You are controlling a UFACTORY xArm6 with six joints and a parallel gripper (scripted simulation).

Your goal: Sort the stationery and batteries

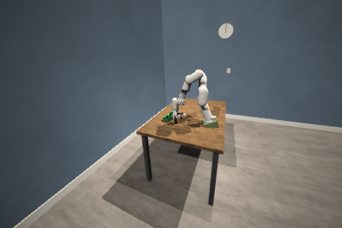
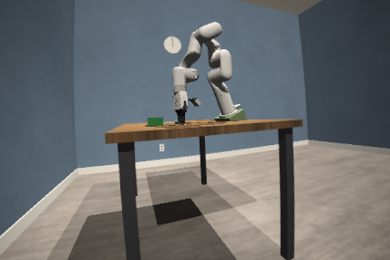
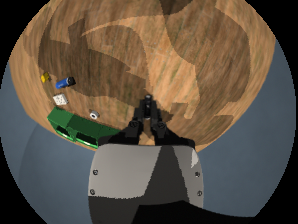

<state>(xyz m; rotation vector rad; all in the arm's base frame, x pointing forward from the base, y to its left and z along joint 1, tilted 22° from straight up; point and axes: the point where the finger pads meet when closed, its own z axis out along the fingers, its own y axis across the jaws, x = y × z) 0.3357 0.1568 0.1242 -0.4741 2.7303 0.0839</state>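
The blue battery lies 10 mm ahead of my hand, 170 mm to the right of it and 20 mm below it. From my hand the other things lie so: dark cylinder (20 mm below); white ring (70 mm ahead, 90 mm to the right, 20 mm below); bin (140 mm ahead, 120 mm to the right, 10 mm below).
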